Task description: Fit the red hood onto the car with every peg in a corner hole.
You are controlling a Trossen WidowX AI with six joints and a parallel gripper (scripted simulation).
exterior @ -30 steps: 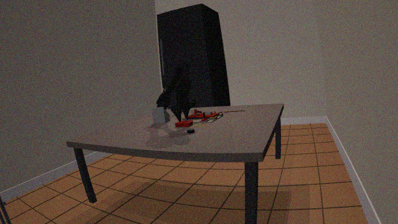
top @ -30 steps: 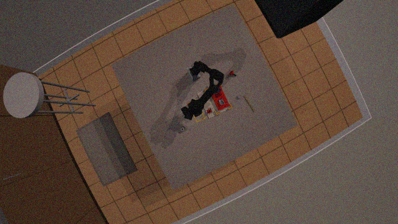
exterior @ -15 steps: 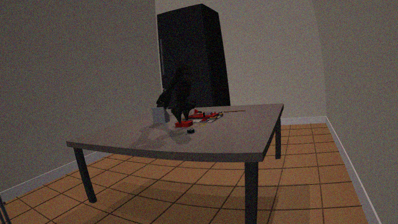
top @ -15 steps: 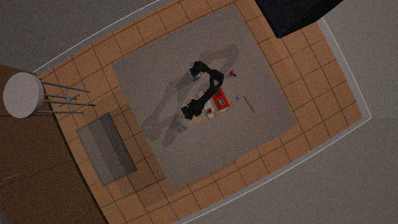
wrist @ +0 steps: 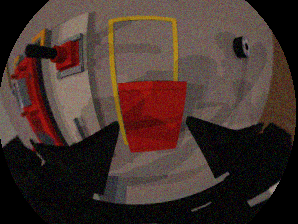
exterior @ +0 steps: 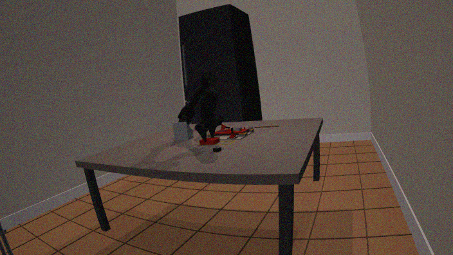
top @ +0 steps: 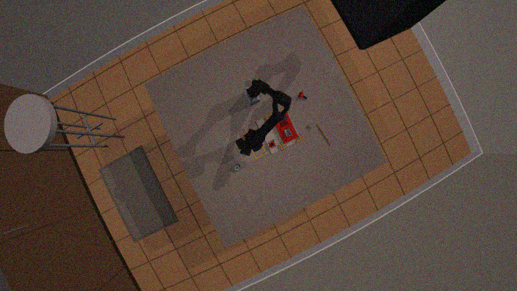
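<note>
Now: gripper tip right at the red hood. Also, from my gripper tip: jig (210 mm to the left, 50 mm ahead, 10 mm below); then thin rod (450 mm to the left, 220 mm ahead, 20 mm below); then dark tyre (180 mm to the right, 120 mm ahead, 10 mm below).
</note>
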